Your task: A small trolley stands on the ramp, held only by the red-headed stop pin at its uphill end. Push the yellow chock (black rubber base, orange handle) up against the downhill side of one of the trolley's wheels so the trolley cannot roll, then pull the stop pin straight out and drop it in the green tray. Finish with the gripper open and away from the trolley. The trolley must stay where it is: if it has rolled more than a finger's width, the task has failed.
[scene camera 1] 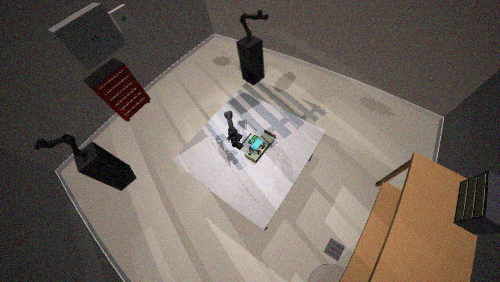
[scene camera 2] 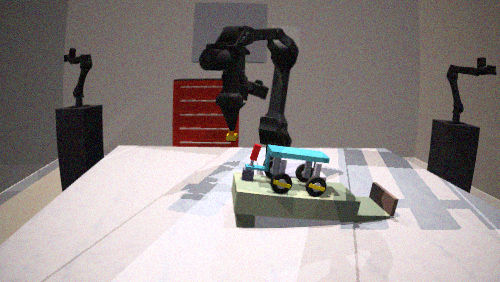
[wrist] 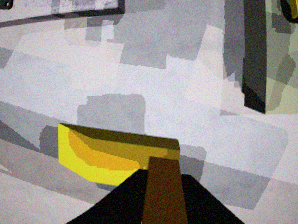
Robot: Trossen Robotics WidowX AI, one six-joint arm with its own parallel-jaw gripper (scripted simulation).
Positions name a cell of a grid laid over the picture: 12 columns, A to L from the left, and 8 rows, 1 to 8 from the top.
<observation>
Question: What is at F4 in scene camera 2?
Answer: The gripper.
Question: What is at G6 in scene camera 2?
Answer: A pale green ramp.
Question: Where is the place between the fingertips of the gripper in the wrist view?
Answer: At G7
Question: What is the gripper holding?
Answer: A yellow chock.
</observation>
